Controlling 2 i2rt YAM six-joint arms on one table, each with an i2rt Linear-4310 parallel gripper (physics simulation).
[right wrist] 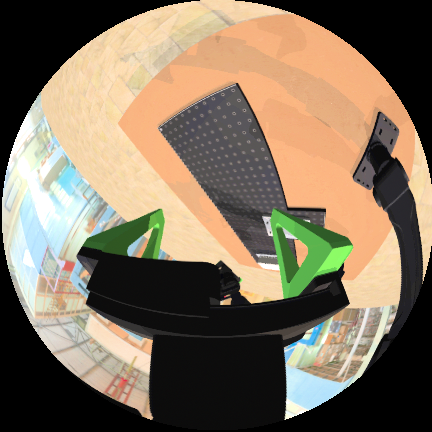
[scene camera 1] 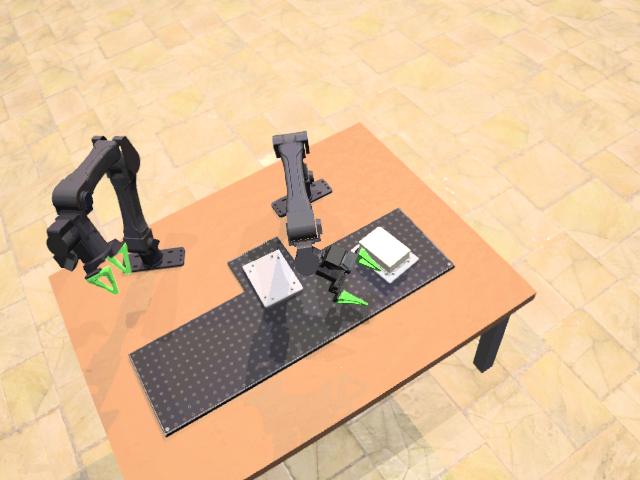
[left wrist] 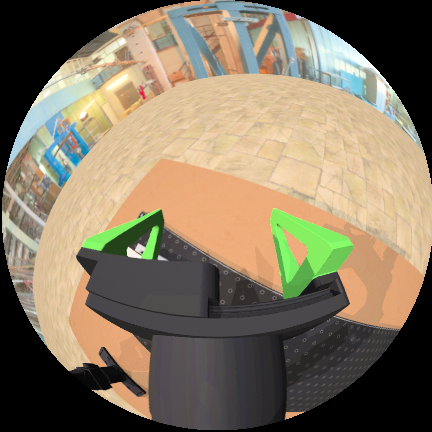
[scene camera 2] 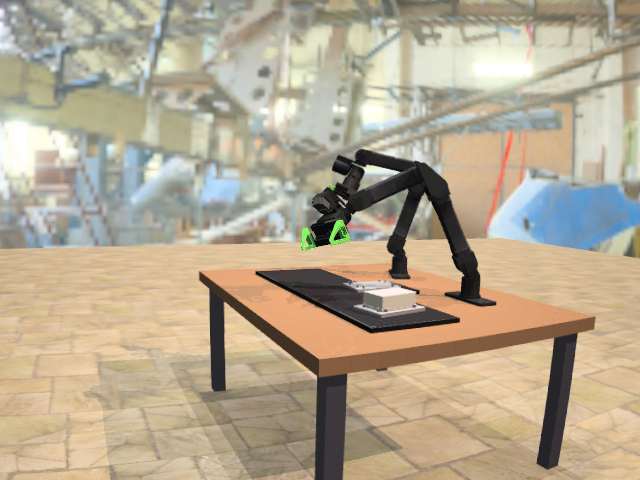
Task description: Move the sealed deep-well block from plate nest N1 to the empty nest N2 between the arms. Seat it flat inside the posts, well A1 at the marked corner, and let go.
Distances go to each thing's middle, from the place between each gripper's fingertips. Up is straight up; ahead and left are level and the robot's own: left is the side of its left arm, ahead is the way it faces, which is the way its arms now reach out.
Labels:
My left gripper is now 18 cm past the white block (scene camera 1: 388, 253), 13 cm to the right of it and 14 cm above it. From my left hand the other things lie so: white nest plate (scene camera 1: 272, 278) (27 cm behind, 19 cm to the right, 16 cm below).
I see the white nest plate 370 mm to the left of my right hand, 230 mm below it and 10 mm ahead of it. Round my right hand: white block 690 mm to the left, 210 mm below, 90 mm ahead.

